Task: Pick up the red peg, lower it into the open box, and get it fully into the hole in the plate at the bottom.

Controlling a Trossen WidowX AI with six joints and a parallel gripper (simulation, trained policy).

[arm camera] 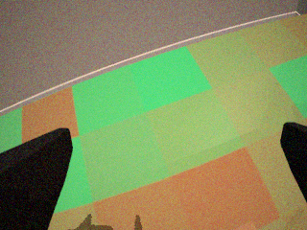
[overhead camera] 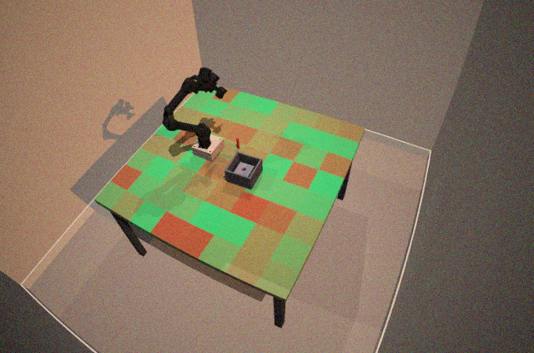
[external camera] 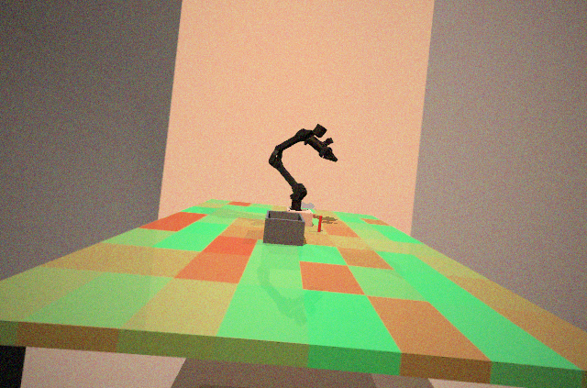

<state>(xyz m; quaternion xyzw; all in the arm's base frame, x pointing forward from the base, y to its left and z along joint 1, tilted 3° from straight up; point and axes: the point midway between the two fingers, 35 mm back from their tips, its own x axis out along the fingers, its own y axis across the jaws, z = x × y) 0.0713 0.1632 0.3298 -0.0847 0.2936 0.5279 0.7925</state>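
The red peg lies 11 cm ahead of my gripper tip, 10 cm to the right of it and 34 cm below it. Also, from my gripper tip: dark box: 23 cm ahead, 31 cm to the right, 35 cm below; then pale plate: 23 cm ahead, 31 cm to the right, 33 cm below.
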